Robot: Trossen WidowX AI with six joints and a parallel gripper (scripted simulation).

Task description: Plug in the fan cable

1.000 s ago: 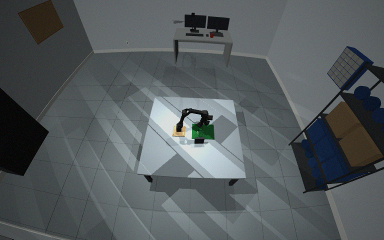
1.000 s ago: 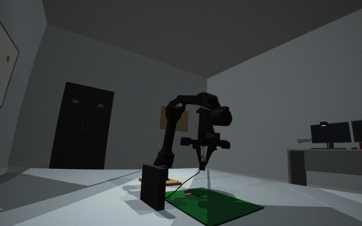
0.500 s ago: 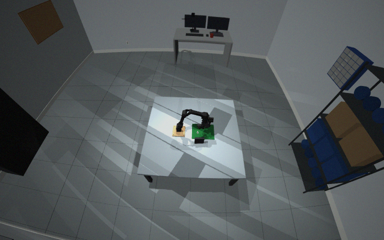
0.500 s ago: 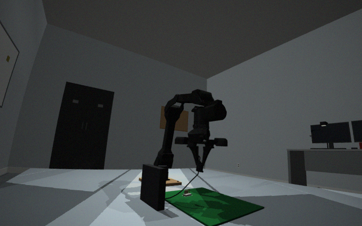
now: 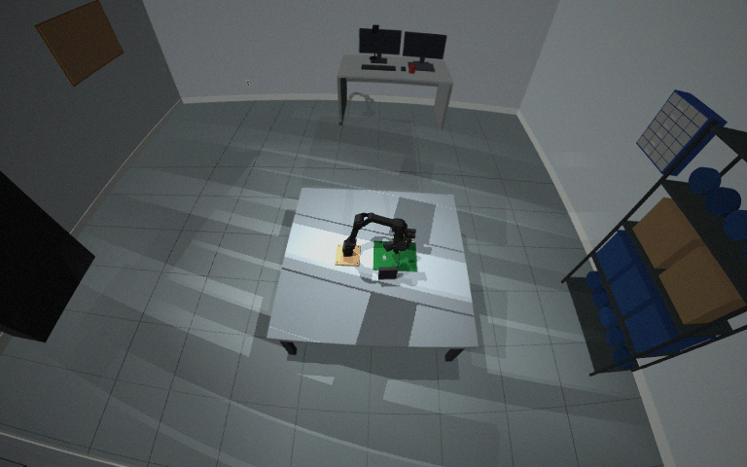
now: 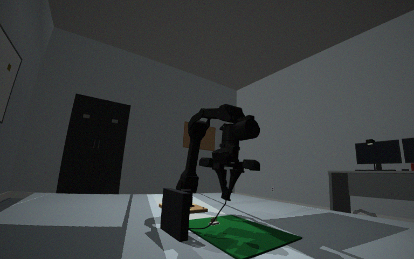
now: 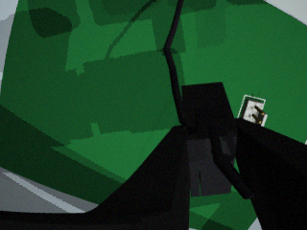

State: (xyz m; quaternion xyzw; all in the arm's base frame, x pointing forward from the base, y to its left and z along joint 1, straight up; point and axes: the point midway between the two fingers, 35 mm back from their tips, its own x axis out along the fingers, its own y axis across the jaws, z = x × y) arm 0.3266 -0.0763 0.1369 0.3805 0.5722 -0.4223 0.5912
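The green board lies 10 mm ahead of my gripper tip, 40 mm to the left of it and 130 mm below it. Round my gripper tip: black fan plug (10 mm to the left, 10 mm below); black fan (70 mm behind, 130 mm to the right, 60 mm below); four-pin header (70 mm behind, 20 mm to the left, 120 mm below).
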